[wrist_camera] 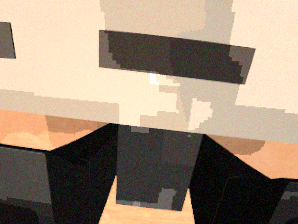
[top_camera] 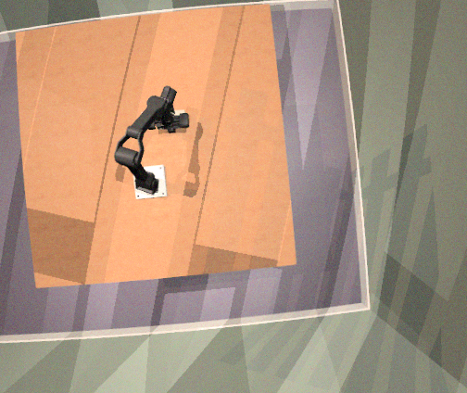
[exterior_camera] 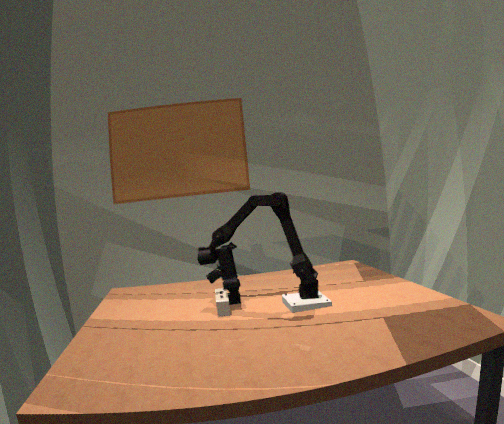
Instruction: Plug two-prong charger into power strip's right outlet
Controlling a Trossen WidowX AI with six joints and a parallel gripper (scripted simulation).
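The charger lies 2 cm ahead of my gripper tip and 1 cm above it.
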